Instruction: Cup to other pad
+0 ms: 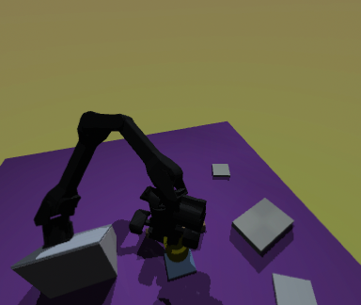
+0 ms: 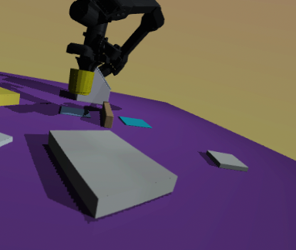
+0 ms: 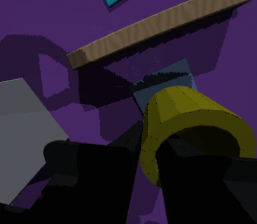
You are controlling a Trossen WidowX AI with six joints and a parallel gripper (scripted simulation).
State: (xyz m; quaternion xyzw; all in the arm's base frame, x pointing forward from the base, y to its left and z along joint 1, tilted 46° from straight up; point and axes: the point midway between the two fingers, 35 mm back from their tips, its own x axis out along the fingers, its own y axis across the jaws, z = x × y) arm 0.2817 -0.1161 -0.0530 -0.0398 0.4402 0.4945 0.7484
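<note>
The teal pad is 16 cm to the left of my gripper tip, 10 cm below it and 8 cm ahead of it. Also, from my gripper tip: blue-grey pad (10 cm below, 2 cm to the right, 2 cm ahead); then brown bar (8 cm below, 7 cm to the left, 5 cm ahead); then yellow cup (2 cm to the right, 2 cm ahead).
</note>
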